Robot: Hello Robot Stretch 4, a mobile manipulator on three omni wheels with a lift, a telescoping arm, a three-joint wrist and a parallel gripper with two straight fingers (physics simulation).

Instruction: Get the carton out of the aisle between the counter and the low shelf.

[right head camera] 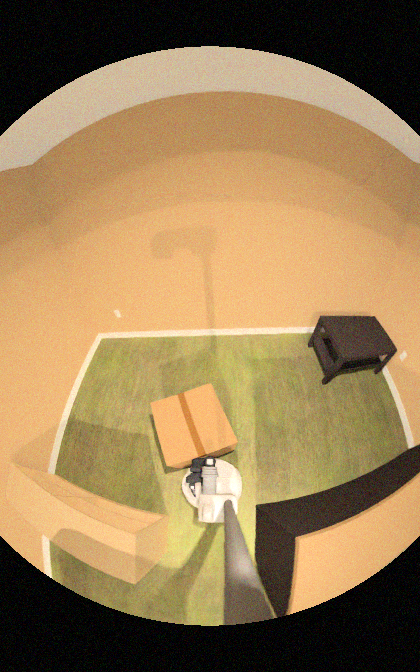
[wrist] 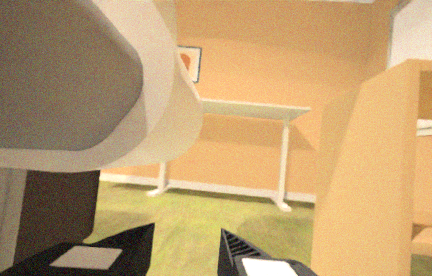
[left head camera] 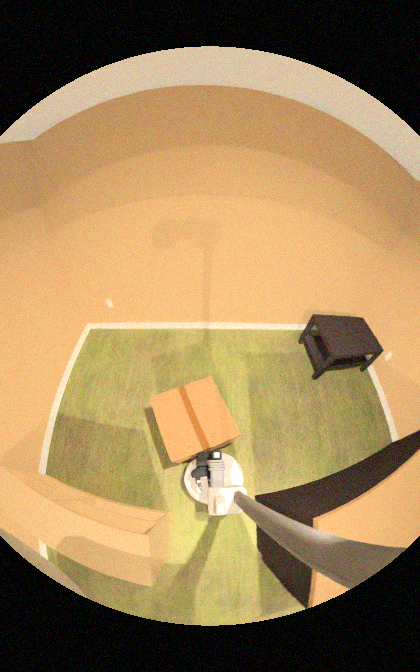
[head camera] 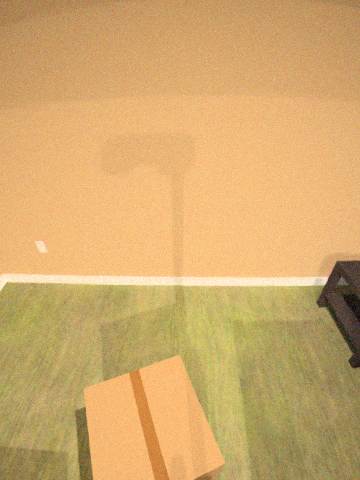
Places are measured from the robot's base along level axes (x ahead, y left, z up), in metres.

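Pixels of known places: gripper, fingertip midpoint: [wrist: 186,246].
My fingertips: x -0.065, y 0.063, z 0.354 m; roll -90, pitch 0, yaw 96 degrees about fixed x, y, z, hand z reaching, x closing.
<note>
Behind a point stands the place of what it marks.
The tan carton [head camera: 115,425] {x 0.407, y 0.265, z 0.378 m} [left head camera: 215,415] [right head camera: 215,420] with a brown tape strip sits turned slightly on the floor, right in front of my round white base [left head camera: 235,470] [right head camera: 231,480]. I cannot tell whether they touch. The carton lies beyond the aisle-side corners of the low wooden shelf [left head camera: 100,540] [right head camera: 95,542] on the left and the dark-sided counter [left head camera: 370,510] [right head camera: 350,565] on the right. My gripper [wrist: 186,246] {x -0.065, y 0.063, z 0.354 m} is open and empty, folded over the base and facing away from the carton, which does not show in the wrist view.
A dark side table [head camera: 350,295] {x 1.323, y -1.294, z 0.122 m} [left head camera: 345,335] [right head camera: 355,332] stands at the far right near the wall [head camera: 175,200] {x 1.588, y 0.055, z 0.779 m}. The wall is a stretch of floor beyond the carton. In the wrist view a white table [wrist: 250,109] {x -2.613, y 0.261, z 0.898 m} stands behind, with a wooden panel [wrist: 365,175] {x -0.413, y 0.336, z 0.400 m} close on the right.
</note>
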